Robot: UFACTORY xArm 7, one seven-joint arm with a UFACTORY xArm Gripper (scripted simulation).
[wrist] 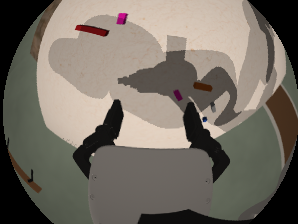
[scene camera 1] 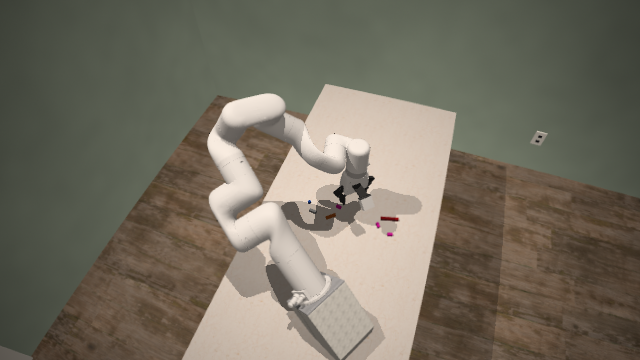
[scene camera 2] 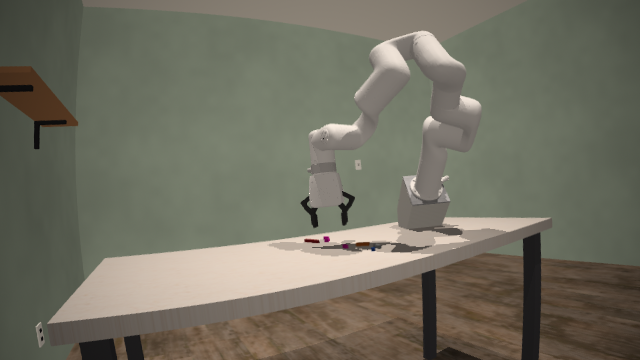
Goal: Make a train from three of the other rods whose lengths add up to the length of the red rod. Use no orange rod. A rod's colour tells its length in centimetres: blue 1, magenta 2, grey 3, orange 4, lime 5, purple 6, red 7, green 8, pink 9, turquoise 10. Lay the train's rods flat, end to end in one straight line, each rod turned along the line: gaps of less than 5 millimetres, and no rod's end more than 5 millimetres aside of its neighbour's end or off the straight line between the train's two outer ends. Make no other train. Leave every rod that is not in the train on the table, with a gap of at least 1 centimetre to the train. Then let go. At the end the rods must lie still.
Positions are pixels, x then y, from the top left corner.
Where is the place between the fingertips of my gripper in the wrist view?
At 153, 108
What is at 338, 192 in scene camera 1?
My gripper.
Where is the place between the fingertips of my gripper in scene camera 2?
At 330, 226
